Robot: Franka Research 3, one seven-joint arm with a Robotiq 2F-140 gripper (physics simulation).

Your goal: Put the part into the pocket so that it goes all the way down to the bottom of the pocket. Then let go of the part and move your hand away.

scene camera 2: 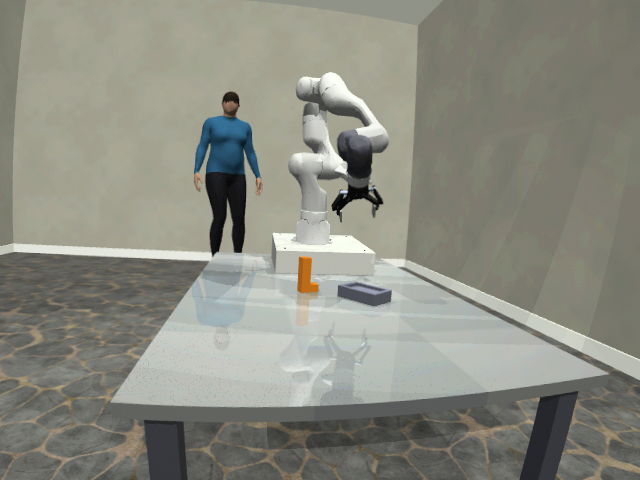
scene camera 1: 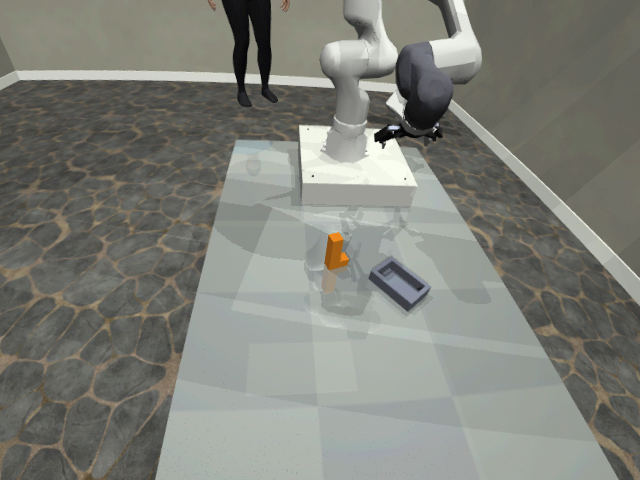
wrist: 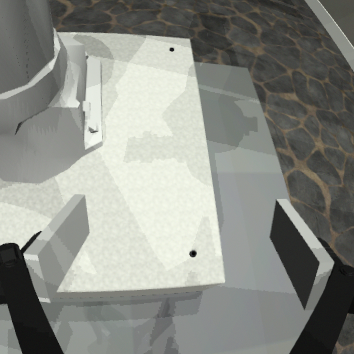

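The part, an orange L-shaped block [scene camera 1: 334,251] [scene camera 2: 305,275], stands upright on the table with its short foot on the table, pointing right. The pocket is the rectangular recess in a dark grey-blue block [scene camera 1: 395,295] [scene camera 2: 363,294], which lies on the table to the right of the part, apart from it and turned at an angle. The gripper [scene camera 1: 412,142] [scene camera 2: 357,214] [wrist: 181,252] is open and empty, high above the right side of the robot's base, well behind and above the part and the pocket. The part and the pocket do not show in the wrist view.
The white base plate [scene camera 1: 356,194] [scene camera 2: 325,263] [wrist: 150,210] carries the arm at the back of the glossy table [scene camera 1: 289,434] [scene camera 2: 361,382] [wrist: 260,250]. A person [scene camera 1: 251,46] [scene camera 2: 227,155] stands on the floor behind the table, left of the arm. A wall rises at the right.
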